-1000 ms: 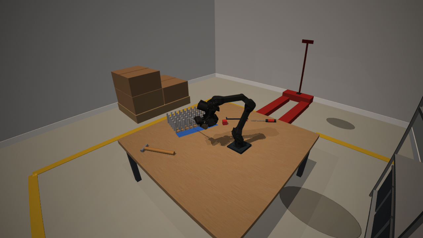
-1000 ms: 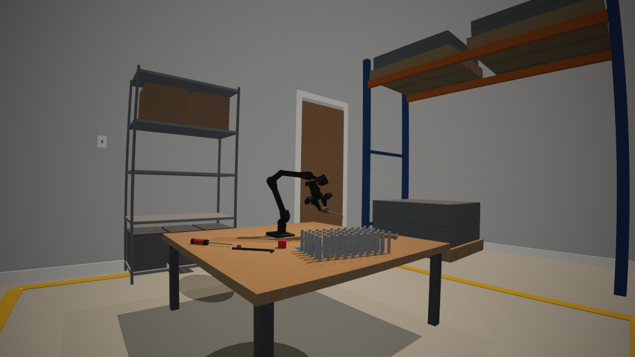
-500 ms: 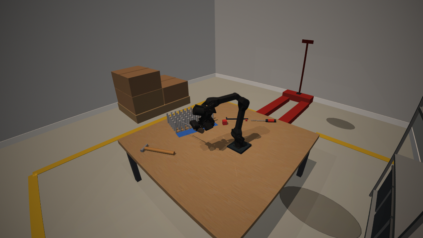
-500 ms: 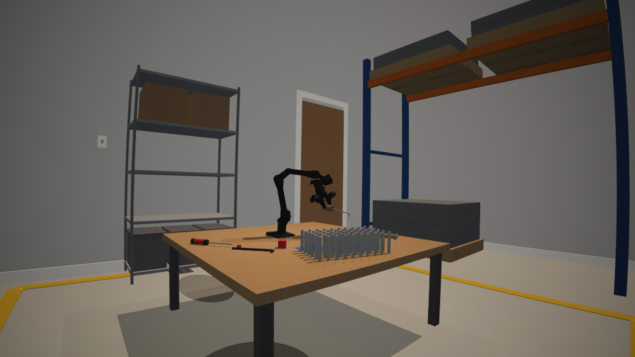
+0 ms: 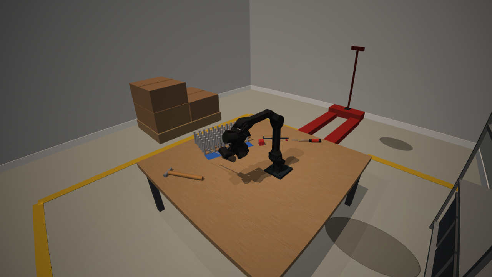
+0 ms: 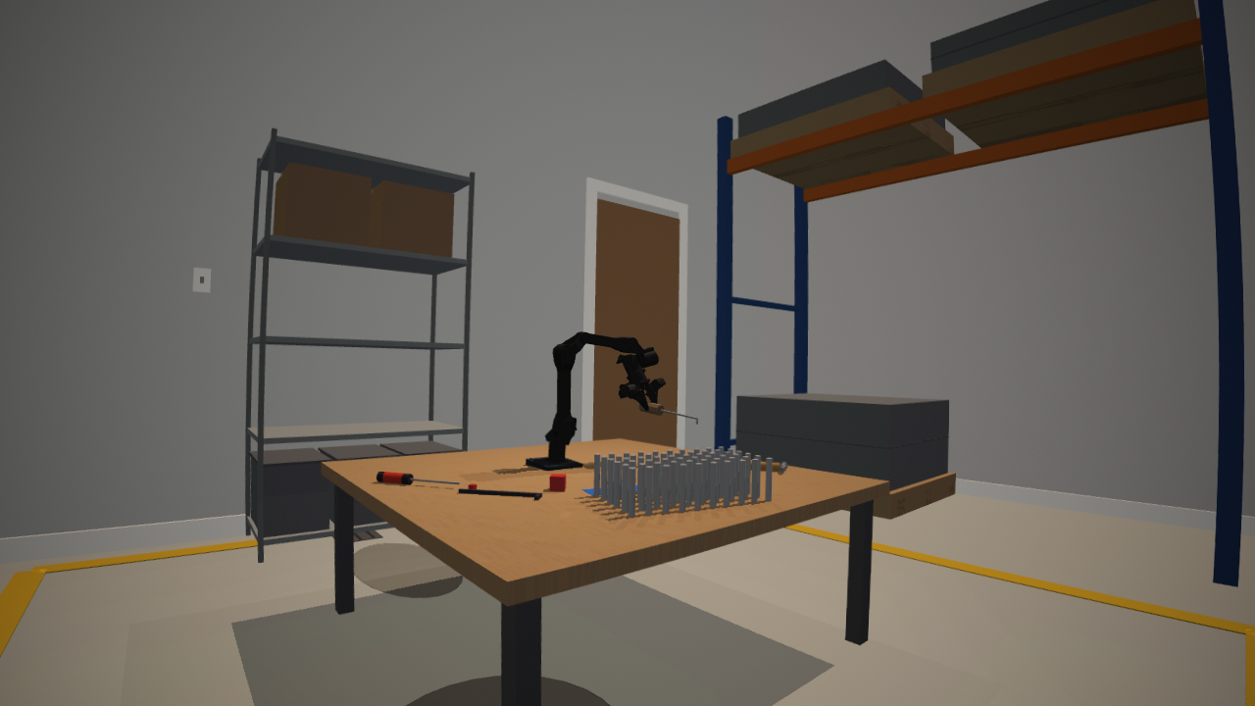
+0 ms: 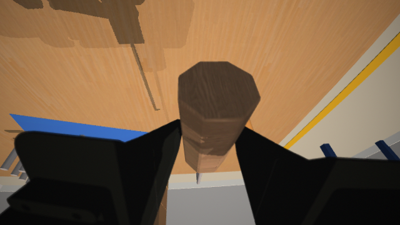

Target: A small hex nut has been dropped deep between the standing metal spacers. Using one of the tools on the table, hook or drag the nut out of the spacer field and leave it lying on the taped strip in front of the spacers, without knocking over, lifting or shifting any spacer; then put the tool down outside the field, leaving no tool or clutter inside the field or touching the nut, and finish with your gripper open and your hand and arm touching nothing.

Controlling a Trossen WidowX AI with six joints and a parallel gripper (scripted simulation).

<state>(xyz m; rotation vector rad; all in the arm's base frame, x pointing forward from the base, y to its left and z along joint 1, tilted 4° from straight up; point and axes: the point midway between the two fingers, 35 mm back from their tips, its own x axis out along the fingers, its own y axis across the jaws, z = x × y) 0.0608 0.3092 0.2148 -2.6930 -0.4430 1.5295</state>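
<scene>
The hook tool is 10 cm ahead of my gripper tip, 2 cm to the left of it and 1 cm below it. From my gripper tip the other things lie so: red cube 28 cm ahead, 46 cm to the right, 17 cm below; blue taped strip 35 cm ahead, 20 cm to the right, 19 cm below; hex nut 38 cm ahead, 25 cm to the right, 19 cm below.
</scene>
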